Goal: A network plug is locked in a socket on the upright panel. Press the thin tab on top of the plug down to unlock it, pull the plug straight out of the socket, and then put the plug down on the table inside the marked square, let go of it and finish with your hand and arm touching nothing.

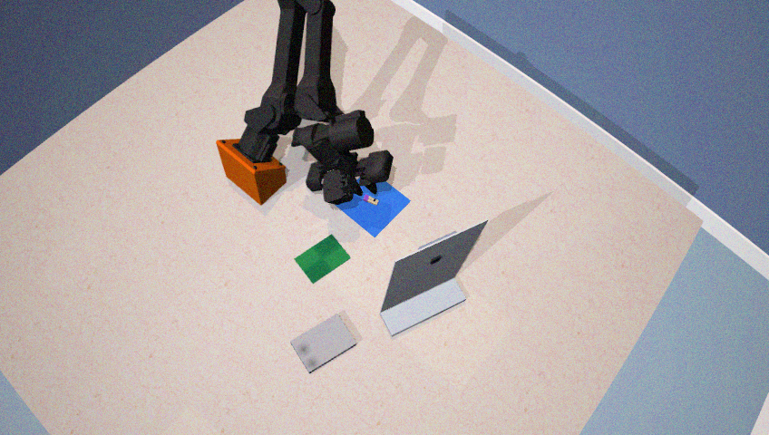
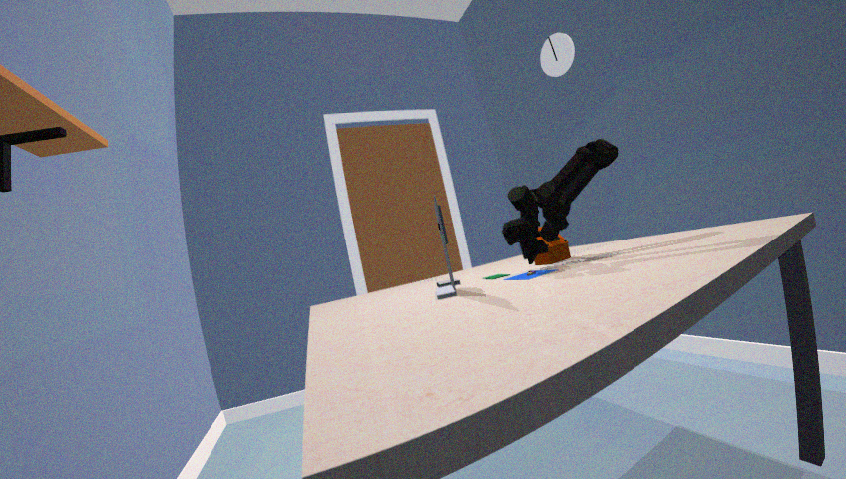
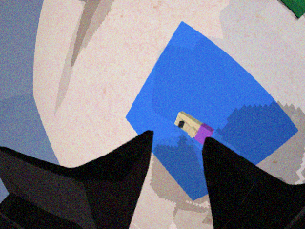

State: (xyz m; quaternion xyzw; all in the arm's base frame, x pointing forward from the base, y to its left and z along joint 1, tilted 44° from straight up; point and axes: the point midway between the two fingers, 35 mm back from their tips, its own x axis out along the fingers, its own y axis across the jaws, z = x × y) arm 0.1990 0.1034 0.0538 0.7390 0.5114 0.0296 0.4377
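Right now the purple network plug is 10 mm to the left of my gripper tip and 30 mm below it. Round my gripper tip: blue marked square (10 mm ahead, 10 mm to the left, 40 mm below); then green square (20 mm ahead, 160 mm to the right, 40 mm below); then upright grey panel (220 mm ahead, 100 mm to the right, 90 mm above).
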